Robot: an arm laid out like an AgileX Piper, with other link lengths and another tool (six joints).
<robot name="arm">
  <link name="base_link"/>
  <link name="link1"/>
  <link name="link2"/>
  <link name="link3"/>
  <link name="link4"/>
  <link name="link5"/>
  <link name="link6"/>
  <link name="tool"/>
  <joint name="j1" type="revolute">
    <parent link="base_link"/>
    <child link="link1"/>
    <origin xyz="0 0 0.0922" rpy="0 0 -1.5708"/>
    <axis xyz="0 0 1"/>
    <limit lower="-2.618" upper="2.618"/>
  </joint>
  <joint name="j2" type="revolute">
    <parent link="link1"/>
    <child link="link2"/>
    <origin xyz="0 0 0" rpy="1.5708 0 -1.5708"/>
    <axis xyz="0 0 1"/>
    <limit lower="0" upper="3.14"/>
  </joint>
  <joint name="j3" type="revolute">
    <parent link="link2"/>
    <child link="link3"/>
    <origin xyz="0.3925 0.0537 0" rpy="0 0 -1.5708"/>
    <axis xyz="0 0 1"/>
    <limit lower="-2.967" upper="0"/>
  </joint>
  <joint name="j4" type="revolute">
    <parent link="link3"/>
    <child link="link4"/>
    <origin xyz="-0.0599 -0.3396 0" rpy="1.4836 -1.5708 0"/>
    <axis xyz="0 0 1"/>
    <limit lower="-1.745" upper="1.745"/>
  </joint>
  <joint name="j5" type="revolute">
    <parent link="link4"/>
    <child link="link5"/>
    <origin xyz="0 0 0" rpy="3.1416 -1.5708 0"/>
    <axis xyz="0 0 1"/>
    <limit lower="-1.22" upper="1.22"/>
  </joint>
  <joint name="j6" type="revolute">
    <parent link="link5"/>
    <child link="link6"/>
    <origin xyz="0.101 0 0" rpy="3.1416 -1.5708 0"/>
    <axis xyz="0 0 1"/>
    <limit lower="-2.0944" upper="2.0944"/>
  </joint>
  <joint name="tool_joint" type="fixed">
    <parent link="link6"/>
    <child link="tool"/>
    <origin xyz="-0.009 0.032 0.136" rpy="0 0.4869 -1.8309"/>
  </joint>
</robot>
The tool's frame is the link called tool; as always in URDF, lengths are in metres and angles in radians.
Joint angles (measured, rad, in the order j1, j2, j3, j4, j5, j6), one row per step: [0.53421, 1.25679, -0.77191, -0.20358, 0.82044, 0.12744]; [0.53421, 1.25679, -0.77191, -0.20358, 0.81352, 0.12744]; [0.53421, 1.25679, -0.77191, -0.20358, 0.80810, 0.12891]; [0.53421, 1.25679, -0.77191, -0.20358, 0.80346, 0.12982]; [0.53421, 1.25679, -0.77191, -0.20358, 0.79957, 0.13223]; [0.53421, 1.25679, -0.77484, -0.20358, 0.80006, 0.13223]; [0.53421, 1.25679, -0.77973, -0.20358, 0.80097, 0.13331]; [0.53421, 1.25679, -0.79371, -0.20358, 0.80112, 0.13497]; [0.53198, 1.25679, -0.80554, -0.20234, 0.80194, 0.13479]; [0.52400, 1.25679, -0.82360, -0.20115, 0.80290, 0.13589]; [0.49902, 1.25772, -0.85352, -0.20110, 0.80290, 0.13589]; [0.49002, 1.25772, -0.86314, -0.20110, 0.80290, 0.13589]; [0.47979, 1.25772, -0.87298, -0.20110, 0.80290, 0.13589]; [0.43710, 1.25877, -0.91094, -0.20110, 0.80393, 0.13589]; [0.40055, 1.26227, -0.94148, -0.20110, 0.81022, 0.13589]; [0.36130, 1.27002, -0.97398, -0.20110, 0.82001, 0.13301]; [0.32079, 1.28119, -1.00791, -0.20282, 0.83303, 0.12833]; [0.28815, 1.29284, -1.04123, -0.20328, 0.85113, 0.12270]
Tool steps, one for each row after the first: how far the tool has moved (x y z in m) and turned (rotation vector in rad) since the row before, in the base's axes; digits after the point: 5 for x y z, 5 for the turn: [0.00112, 0.00096, 0.00075, 0.00392, -0.00556, 0.00129]; [0.00088, 0.00070, 0.00059, 0.00363, -0.00427, -0.00034]; [0.00075, 0.00061, 0.00051, 0.00298, -0.00367, 0.00003]; [0.00064, 0.00046, 0.00043, 0.00315, -0.00297, -0.00149]; [0.00070, 0.00039, 0.00125, 0.00121, -0.00213, -0.00009]; [0.00116, 0.00060, 0.00208, 0.00240, -0.00341, -0.00116]; [0.00364, 0.00208, 0.00627, 0.00770, -0.01180, -0.00154]; [0.00314, 0.00104, 0.00522, 0.00647, -0.00895, -0.00267]; [0.00555, -0.00023, 0.00810, 0.01000, -0.01417, -0.00957]; [0.01127, -0.00496, 0.01352, 0.01423, -0.02526, -0.02499]; [0.00366, -0.00211, 0.00452, 0.00457, -0.00847, -0.00900]; [0.00385, -0.00262, 0.00465, 0.00459, -0.00871, -0.01023]; [0.01473, -0.01222, 0.01758, 0.01584, -0.03222, -0.04288]; [0.01095, -0.01205, 0.01249, 0.00821, -0.01920, -0.03777]; [0.01109, -0.01375, 0.01124, 0.00371, -0.01439, -0.03872]; [0.01095, -0.01523, 0.01011, -0.00126, -0.01033, -0.03880]; [0.00862, -0.01281, 0.00877, -0.00295, -0.00417, -0.03145]
